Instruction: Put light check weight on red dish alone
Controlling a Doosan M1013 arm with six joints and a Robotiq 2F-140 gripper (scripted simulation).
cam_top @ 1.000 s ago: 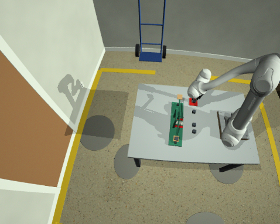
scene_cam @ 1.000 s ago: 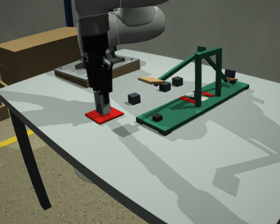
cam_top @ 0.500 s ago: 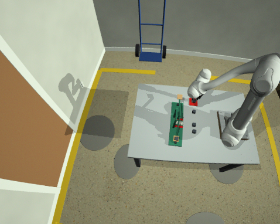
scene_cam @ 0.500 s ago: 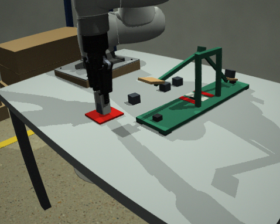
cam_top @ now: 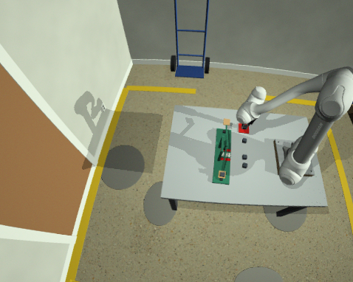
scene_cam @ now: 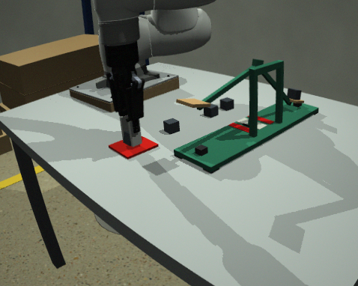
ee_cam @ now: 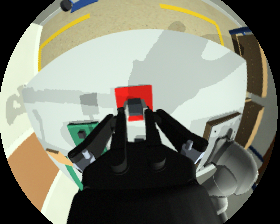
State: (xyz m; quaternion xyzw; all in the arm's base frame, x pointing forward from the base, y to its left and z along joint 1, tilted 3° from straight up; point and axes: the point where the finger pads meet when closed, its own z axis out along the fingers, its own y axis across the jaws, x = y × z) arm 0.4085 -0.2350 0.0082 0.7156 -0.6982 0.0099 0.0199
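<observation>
My hand is 4 cm above the flat red dish. Also, from my hand: green rocker balance (27 cm to the left, 16 cm ahead, 5 cm above).
</observation>
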